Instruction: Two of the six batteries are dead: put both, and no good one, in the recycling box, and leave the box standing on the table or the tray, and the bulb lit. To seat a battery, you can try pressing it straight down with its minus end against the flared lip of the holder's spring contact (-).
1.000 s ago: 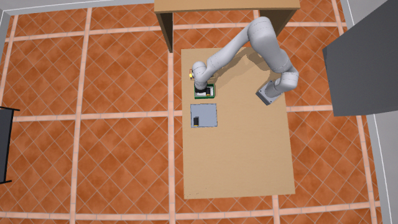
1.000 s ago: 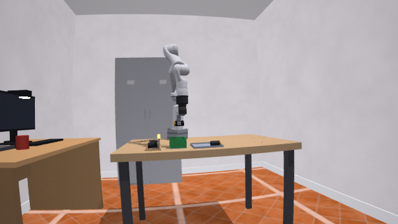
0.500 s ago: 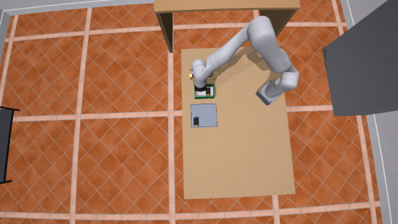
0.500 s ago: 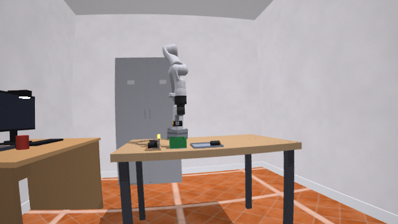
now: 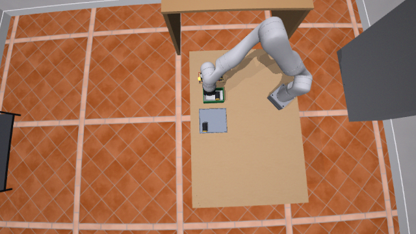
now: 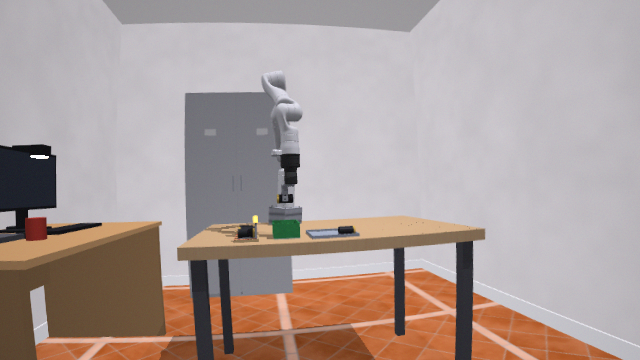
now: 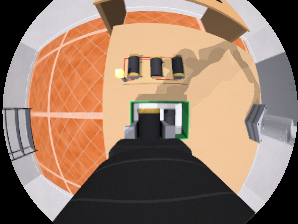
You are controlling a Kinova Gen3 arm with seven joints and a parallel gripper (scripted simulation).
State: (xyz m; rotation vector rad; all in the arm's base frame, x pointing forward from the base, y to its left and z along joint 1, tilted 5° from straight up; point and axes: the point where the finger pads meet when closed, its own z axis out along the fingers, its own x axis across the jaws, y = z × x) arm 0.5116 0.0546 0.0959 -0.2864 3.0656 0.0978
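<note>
Now: hand 3 cm past the green recycling box, 1 cm to the left of it and 14 cm above it. The rest, counted from my hand: grey tray 5 cm behind, 18 cm to the left, 15 cm below.
</note>
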